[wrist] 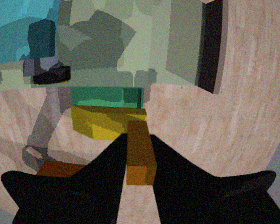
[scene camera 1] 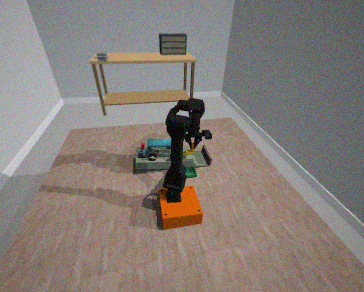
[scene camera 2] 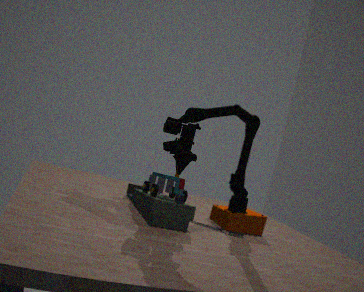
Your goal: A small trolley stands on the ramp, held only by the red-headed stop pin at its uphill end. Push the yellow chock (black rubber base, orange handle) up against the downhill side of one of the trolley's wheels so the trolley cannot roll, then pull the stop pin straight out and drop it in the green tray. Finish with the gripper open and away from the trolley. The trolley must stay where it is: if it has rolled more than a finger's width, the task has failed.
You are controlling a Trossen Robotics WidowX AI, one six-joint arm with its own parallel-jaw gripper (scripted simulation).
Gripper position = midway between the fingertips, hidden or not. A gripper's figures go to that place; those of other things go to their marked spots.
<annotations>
The gripper (wrist: 137, 139): 10 cm from the lens. A yellow chock (wrist: 106, 123) is 11 cm from the lens.
</annotations>
